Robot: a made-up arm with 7 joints. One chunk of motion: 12 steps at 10 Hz.
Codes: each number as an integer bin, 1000 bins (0 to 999) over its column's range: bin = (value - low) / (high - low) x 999, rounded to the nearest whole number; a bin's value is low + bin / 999 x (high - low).
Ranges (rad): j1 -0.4..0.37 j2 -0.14..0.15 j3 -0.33..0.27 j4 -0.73..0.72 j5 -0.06..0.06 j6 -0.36..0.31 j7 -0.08..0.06
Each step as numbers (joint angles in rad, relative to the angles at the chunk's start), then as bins.
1 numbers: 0.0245 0.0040 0.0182 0.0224 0.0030 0.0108 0.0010
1 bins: 551 496 580 518 524 553 578
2 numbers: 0.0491 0.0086 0.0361 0.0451 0.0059 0.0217 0.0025
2 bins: 583 512 610 534 549 569 589
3 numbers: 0.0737 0.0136 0.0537 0.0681 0.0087 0.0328 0.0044
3 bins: 615 529 639 550 572 586 602
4 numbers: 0.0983 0.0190 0.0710 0.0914 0.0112 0.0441 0.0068
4 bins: 646 548 668 566 593 603 619
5 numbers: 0.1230 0.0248 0.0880 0.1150 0.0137 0.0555 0.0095
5 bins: 679 568 696 582 614 620 639
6 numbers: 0.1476 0.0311 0.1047 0.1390 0.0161 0.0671 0.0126
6 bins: 710 589 724 599 634 637 661
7 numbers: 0.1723 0.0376 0.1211 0.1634 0.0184 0.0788 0.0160
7 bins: 743 612 751 616 653 654 685
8 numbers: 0.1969 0.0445 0.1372 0.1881 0.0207 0.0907 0.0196
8 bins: 774 636 778 633 672 672 711
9 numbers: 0.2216 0.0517 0.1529 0.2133 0.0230 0.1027 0.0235
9 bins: 806 660 804 650 691 690 739
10 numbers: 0.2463 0.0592 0.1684 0.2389 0.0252 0.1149 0.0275
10 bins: 839 686 830 668 709 708 767
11 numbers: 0.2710 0.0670 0.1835 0.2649 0.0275 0.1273 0.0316
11 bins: 871 713 855 685 728 727 796
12 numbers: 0.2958 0.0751 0.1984 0.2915 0.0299 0.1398 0.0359
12 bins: 903 741 880 704 748 745 827
